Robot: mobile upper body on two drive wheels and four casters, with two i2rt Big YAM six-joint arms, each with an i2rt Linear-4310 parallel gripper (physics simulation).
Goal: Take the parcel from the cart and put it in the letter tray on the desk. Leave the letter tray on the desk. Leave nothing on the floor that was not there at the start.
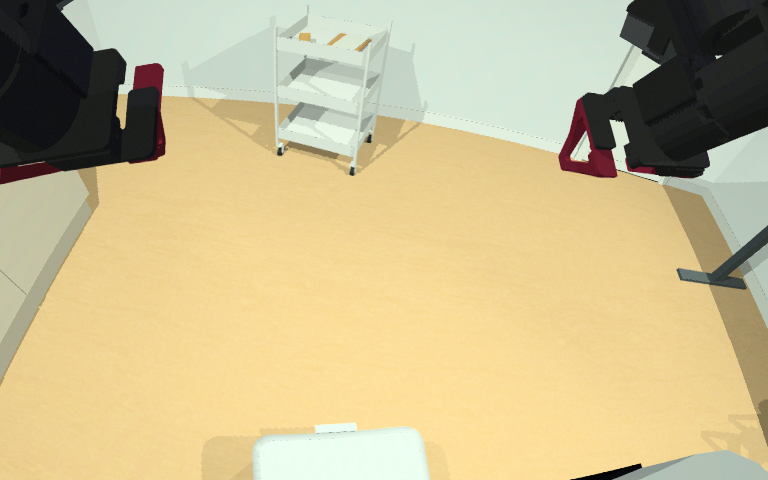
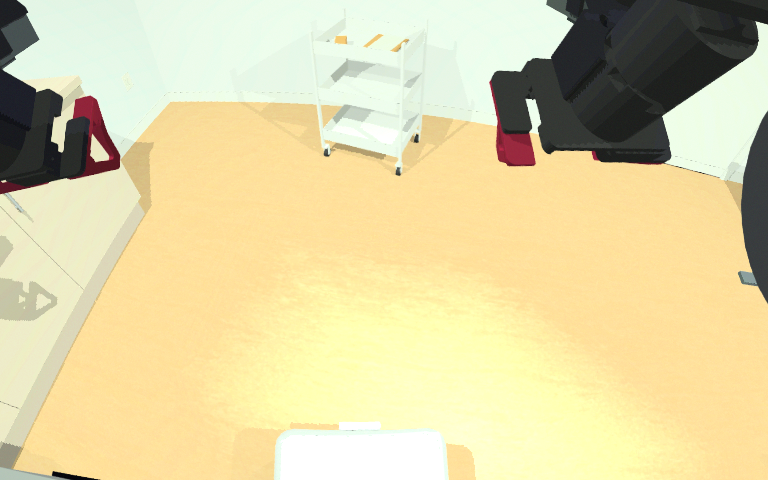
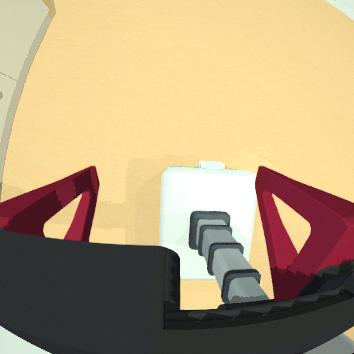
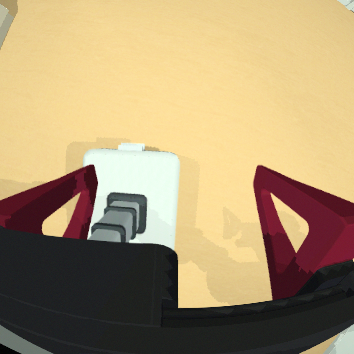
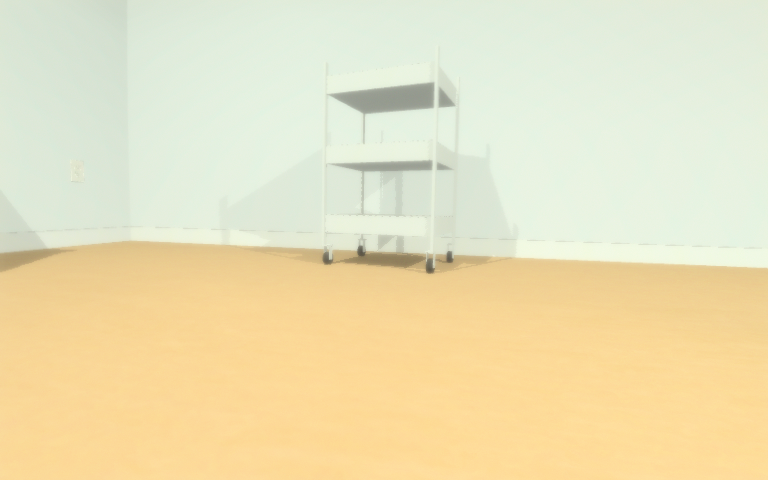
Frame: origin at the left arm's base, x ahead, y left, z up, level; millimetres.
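Seen in the pictures: left gripper, fingertip midpoint: [image 1: 111,155] [image 2: 82,169] [image 3: 176,174]; right gripper, fingertip midpoint: [image 1: 596,164] [image 2: 548,153] [image 4: 175,173].
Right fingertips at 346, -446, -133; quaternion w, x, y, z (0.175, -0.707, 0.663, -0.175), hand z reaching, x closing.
Note:
A point is followed by its place in that frame, as x, y, z.
A white three-tier cart [image 1: 339,55] {1698, -305, -720} [image 2: 356,55] {1733, -225, -728} [image 5: 379,152] {1730, -232, -981} stands on the floor by the far wall, well beyond both grippers. Its top tier holds a small orange block [image 1: 304,36] {1845, -149, -691} [image 2: 340,40] {1841, -150, -696} and orange strips [image 1: 336,39] {1916, -302, -737} [image 2: 373,40] {1918, -301, -737} beside a pale surface. Which of these is the parcel is too small to tell. My left gripper [image 1: 87,169] {350, -2, -129} [image 2: 59,180] {350, -2, -129} [image 3: 176,174] {350, -2, -129} is open and empty in the air. My right gripper [image 1: 623,172] {346, -446, -133} [image 2: 572,161] {346, -446, -133} [image 4: 175,173] {346, -446, -133} is open and empty too. The letter tray and desk top do not show.
A dark grey leg foot [image 1: 707,277] [image 2: 747,277] stands at the right. A pale wooden unit [image 1: 39,226] {1119, 1035, -1109} [image 2: 73,226] {1039, 1052, -1001} [image 3: 17,45] {1073, 1044, -1120} runs along the left. My white base [image 1: 339,455] {244, -224, -1150} [image 2: 362,455] {237, -234, -1150} shows at the bottom. A wall socket [image 5: 77,170] {2343, 1384, -1008} is on the left wall.

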